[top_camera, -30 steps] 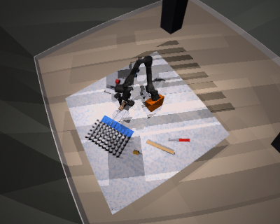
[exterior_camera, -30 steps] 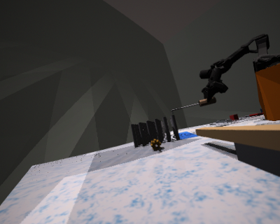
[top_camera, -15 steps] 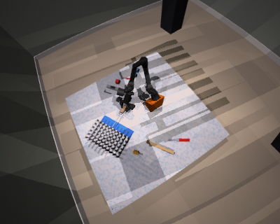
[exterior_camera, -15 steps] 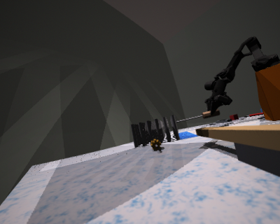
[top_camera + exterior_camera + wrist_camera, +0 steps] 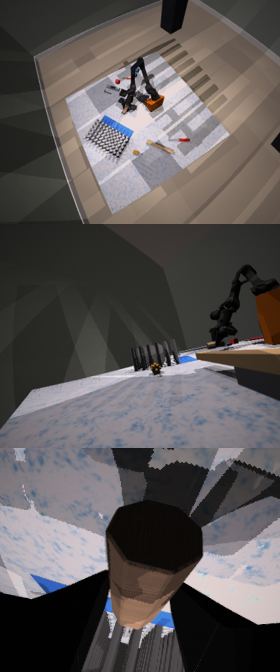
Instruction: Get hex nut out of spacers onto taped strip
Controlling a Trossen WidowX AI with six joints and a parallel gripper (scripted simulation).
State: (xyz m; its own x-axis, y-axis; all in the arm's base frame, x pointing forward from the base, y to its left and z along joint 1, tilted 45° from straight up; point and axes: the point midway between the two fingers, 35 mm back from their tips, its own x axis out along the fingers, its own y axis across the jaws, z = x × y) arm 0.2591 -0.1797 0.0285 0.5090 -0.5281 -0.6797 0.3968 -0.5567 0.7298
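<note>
Right now the blue taped strip is 17 cm ahead of my gripper tip, 8 cm to the left of it and 4 cm below it. Also, from my gripper tip: yellow knobbly object (41 cm to the left, 16 cm ahead, 2 cm below); red cube (36 cm to the right, 13 cm behind, 2 cm below); grey bar (33 cm to the right, 5 cm behind, 2 cm below).
</note>
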